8 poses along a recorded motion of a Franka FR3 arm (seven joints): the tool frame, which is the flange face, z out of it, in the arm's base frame.
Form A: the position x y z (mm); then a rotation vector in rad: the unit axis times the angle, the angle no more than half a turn.
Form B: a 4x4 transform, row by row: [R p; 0 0 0 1], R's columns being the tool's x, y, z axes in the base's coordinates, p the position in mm. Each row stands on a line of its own. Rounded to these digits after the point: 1 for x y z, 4 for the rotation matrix.
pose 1, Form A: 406.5, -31.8, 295.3, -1.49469, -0.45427, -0.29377
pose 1, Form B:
0.8820, 0.4585, -0.1087, 406.5
0.0890, 0.0644, 0.9939, -31.8
0.4628, -0.8863, 0.0160, 295.3
0, 0, 0, 1

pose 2, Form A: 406.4, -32.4, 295.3, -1.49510, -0.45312, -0.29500
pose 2, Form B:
0.8821, 0.4586, -0.1071, 406.4
0.0876, 0.0637, 0.9941, -32.4
0.4628, -0.8863, 0.0160, 295.3
0, 0, 0, 1

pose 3, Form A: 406.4, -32.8, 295.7, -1.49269, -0.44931, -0.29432
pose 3, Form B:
0.8836, 0.4562, -0.1059, 406.4
0.0851, 0.0659, 0.9942, -32.8
0.4605, -0.8875, 0.0194, 295.7
0, 0, 0, 1

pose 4, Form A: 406.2, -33.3, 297.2, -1.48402, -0.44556, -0.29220
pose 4, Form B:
0.8851, 0.4529, -0.1071, 406.2
0.0822, 0.0743, 0.9938, -33.3
0.4580, -0.8885, 0.0286, 297.2
0, 0, 0, 1

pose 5, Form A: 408.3, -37.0, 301.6, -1.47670, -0.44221, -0.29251
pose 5, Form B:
0.8860, 0.4512, -0.1067, 408.3
0.0784, 0.0811, 0.9936, -37.0
0.4570, -0.8887, 0.0365, 301.6
0, 0, 0, 1

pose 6, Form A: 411.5, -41.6, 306.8, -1.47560, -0.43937, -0.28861
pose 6, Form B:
0.8879, 0.4473, -0.1077, 411.5
0.0788, 0.0827, 0.9935, -41.6
0.4533, -0.8905, 0.0382, 306.8
0, 0, 0, 1

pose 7, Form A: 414.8, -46.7, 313.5, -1.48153, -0.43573, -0.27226
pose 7, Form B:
0.8929, 0.4354, -0.1143, 414.8
0.0882, 0.0797, 0.9929, -46.7
0.4415, -0.8967, 0.0328, 313.5
0, 0, 0, 1

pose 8, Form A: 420.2, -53.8, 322.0, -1.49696, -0.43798, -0.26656
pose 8, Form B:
0.8938, 0.4333, -0.1156, 420.2
0.0964, 0.0660, 0.9932, -53.8
0.4380, -0.8988, 0.0172, 322.0
0, 0, 0, 1

